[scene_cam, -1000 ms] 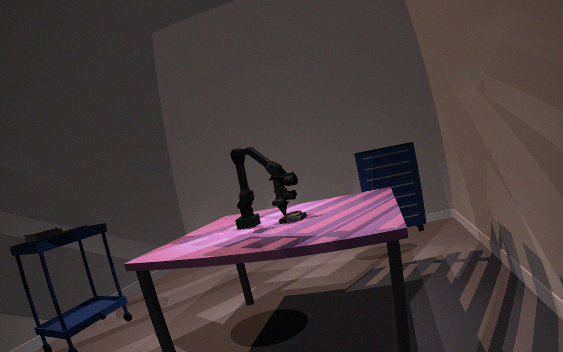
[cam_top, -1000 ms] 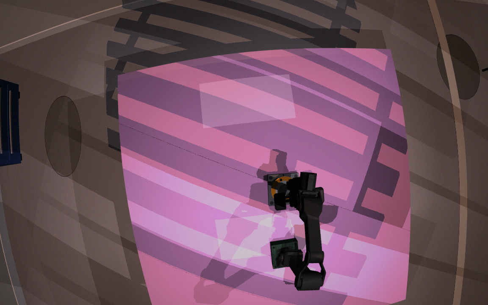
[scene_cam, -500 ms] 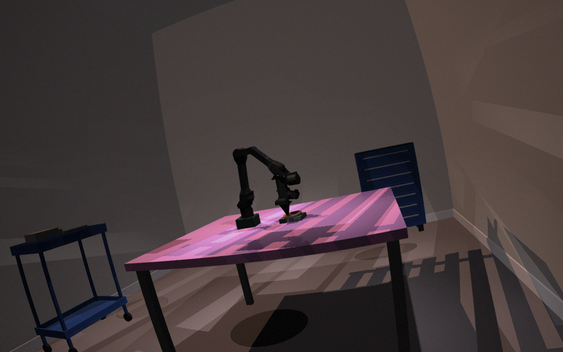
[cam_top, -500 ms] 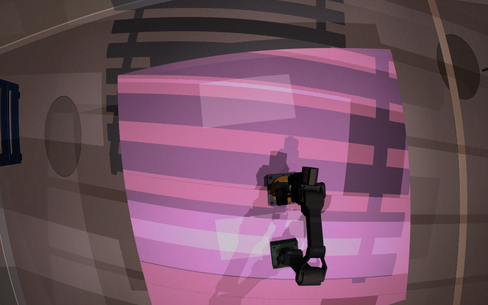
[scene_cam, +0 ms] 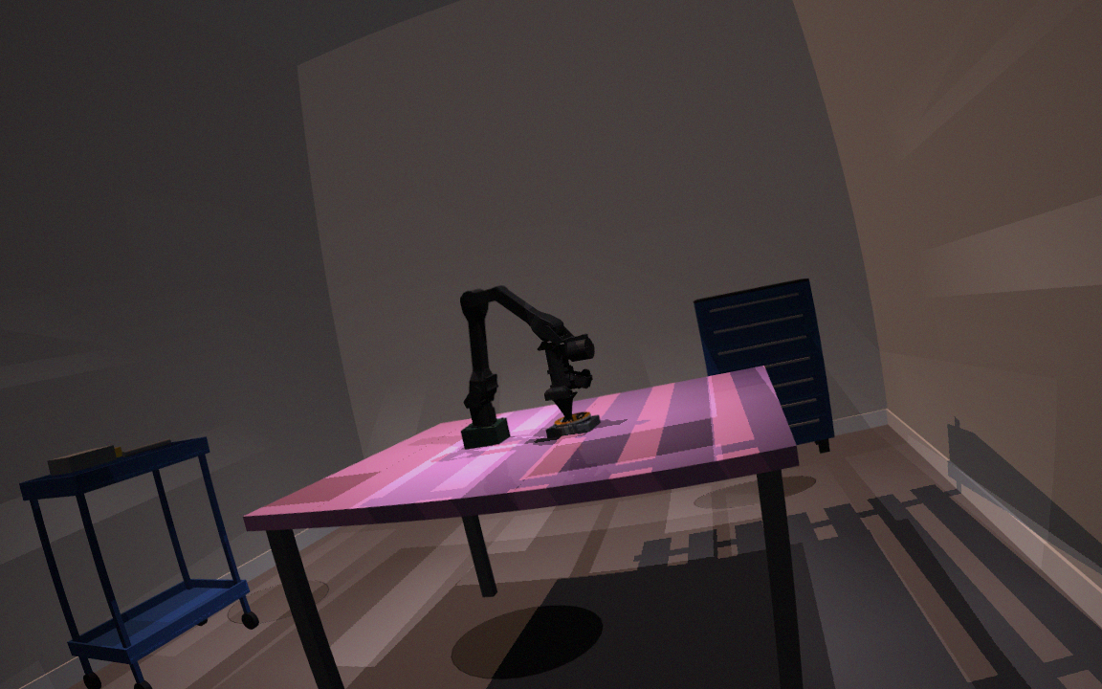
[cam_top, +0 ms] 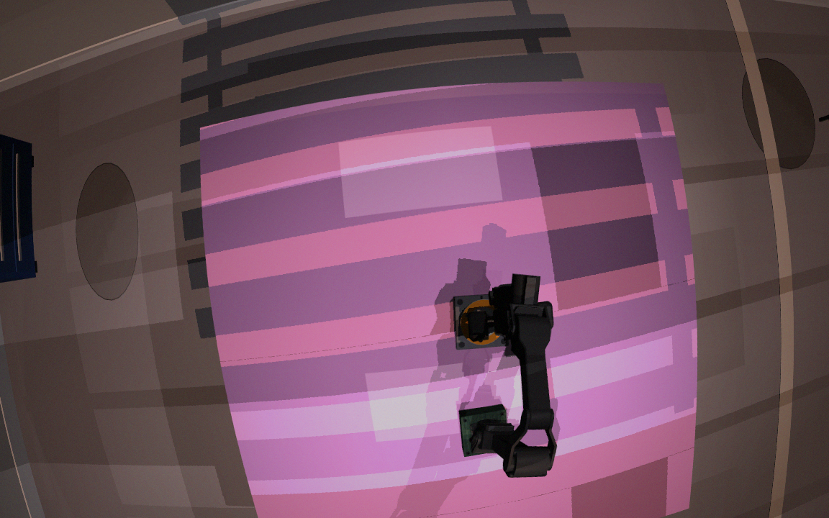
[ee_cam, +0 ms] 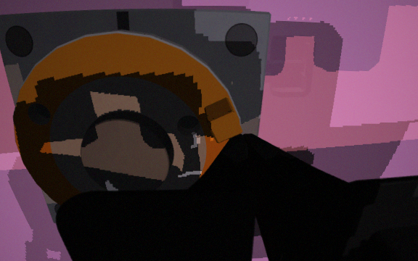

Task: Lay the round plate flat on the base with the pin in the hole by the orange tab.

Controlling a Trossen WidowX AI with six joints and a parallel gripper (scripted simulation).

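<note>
The round plate lies 1 cm ahead of my gripper tip and 3 cm to the left of it.
</note>
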